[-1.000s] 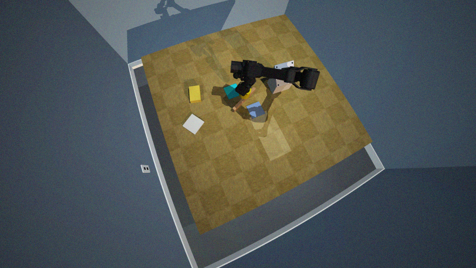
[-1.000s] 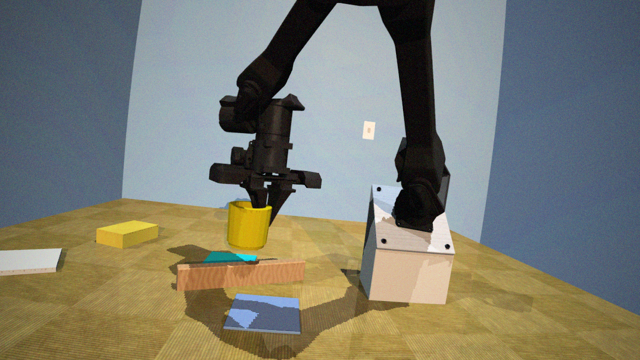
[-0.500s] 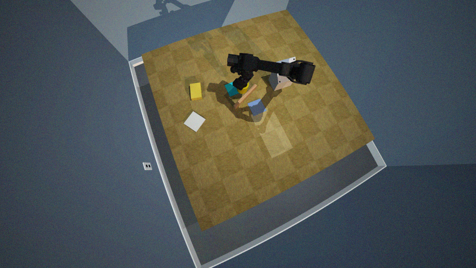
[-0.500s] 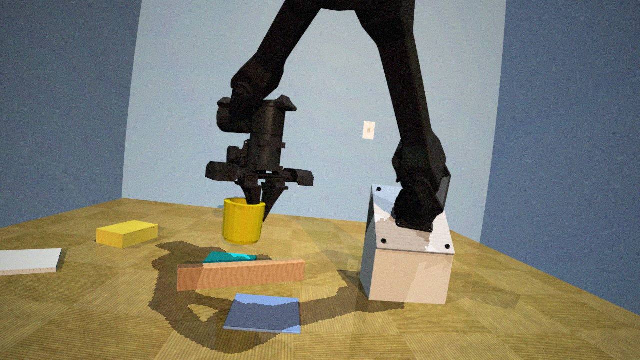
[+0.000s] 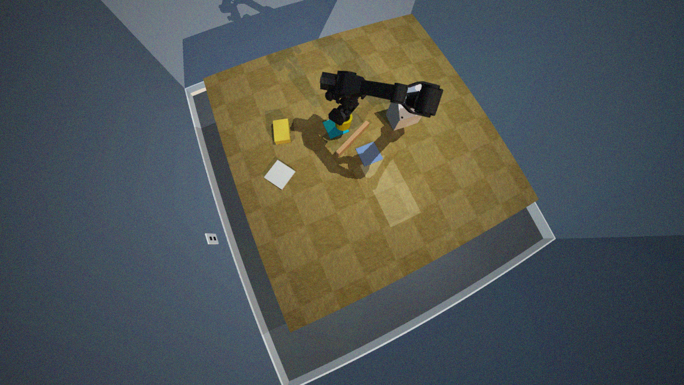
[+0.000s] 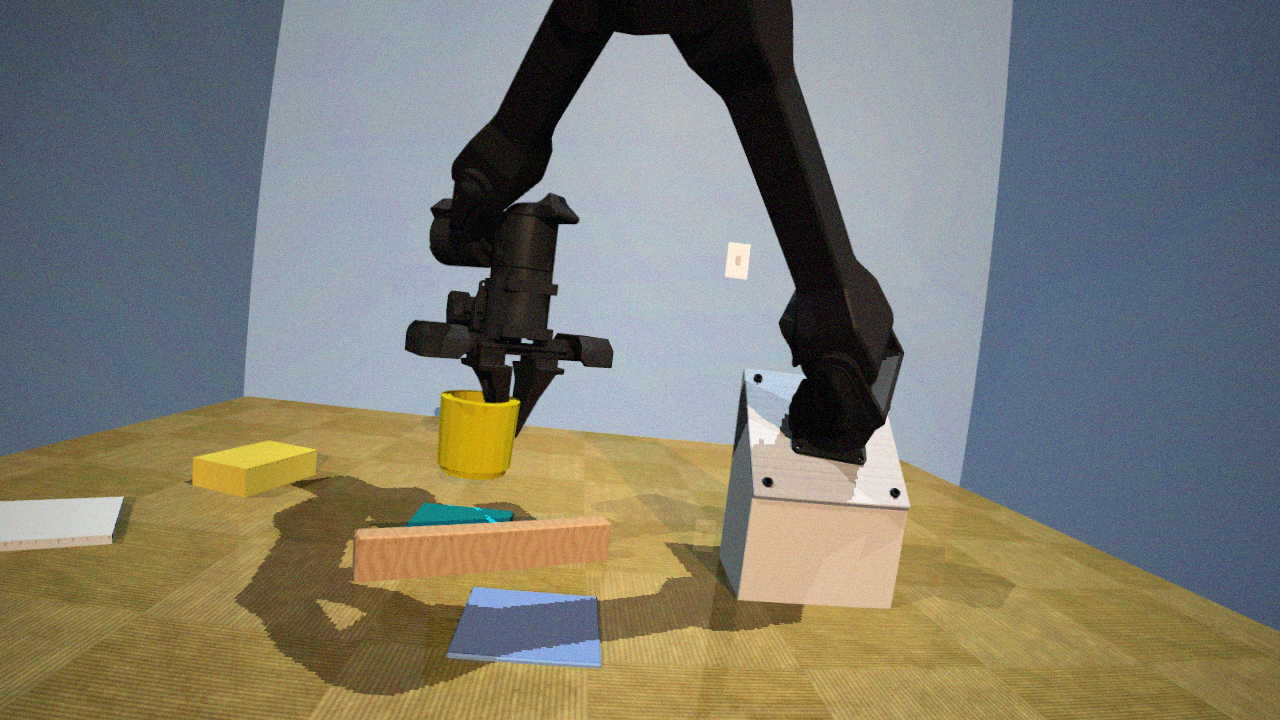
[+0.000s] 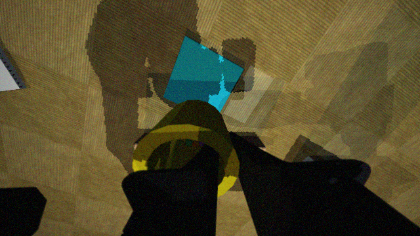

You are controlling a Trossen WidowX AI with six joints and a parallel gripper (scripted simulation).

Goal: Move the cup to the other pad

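Now: the teal pad 4 cm ahead of my gripper tip, 2 cm to the right of it and 11 cm below it. From my gripper tip the other things lie so: wooden bar: 1 cm behind, 7 cm to the left, 9 cm below; then yellow cup: 2 cm ahead, 2 cm to the left; then white tile: 35 cm ahead, 14 cm to the left, 9 cm below.
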